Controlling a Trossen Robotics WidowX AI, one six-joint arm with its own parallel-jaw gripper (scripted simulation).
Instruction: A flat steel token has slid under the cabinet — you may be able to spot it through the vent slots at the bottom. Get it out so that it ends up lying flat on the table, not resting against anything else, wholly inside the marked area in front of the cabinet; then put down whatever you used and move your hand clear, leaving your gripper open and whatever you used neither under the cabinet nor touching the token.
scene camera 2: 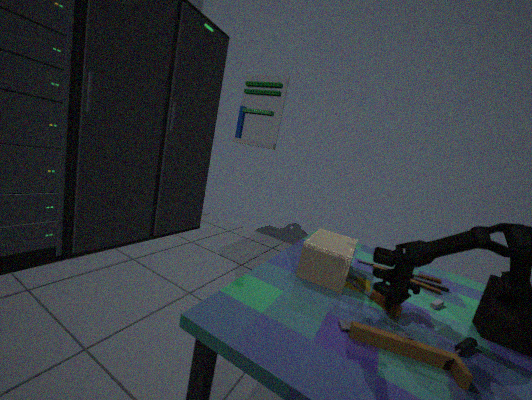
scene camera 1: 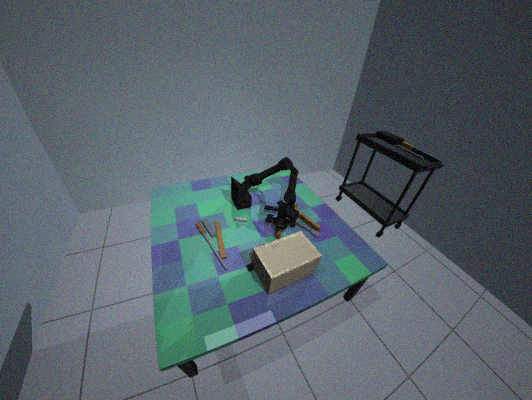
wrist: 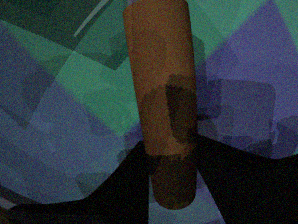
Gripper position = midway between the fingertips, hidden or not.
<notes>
In view: the gripper [scene camera 2: 390, 309], a wooden l-shaped tool [scene camera 2: 434, 356] and a beige cabinet [scene camera 1: 284, 261].
The gripper shows as well in the wrist view [wrist: 166, 142]. The beige cabinet shows as well in scene camera 2 [scene camera 2: 326, 257].
</notes>
